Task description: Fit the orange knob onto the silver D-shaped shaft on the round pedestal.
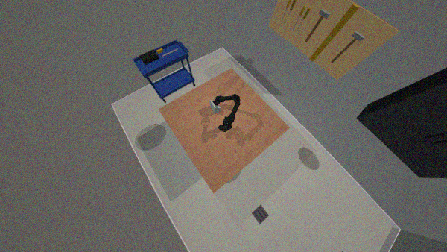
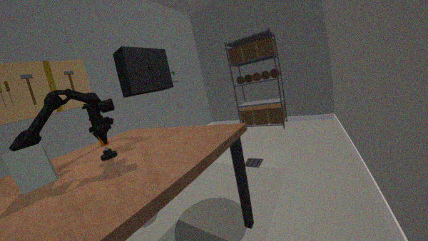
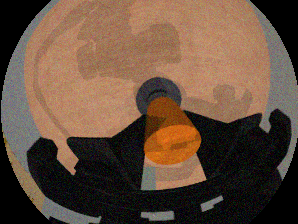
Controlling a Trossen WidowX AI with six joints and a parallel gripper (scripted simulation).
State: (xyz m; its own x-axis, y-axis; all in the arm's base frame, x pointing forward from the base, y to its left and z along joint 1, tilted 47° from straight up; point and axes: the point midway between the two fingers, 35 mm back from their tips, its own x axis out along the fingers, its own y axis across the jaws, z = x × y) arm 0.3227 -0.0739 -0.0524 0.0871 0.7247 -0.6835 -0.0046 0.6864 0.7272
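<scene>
The dark round pedestal lies 5 cm below my gripper tip. The rest, counted from my gripper tip: orange knob (3 cm above).
</scene>
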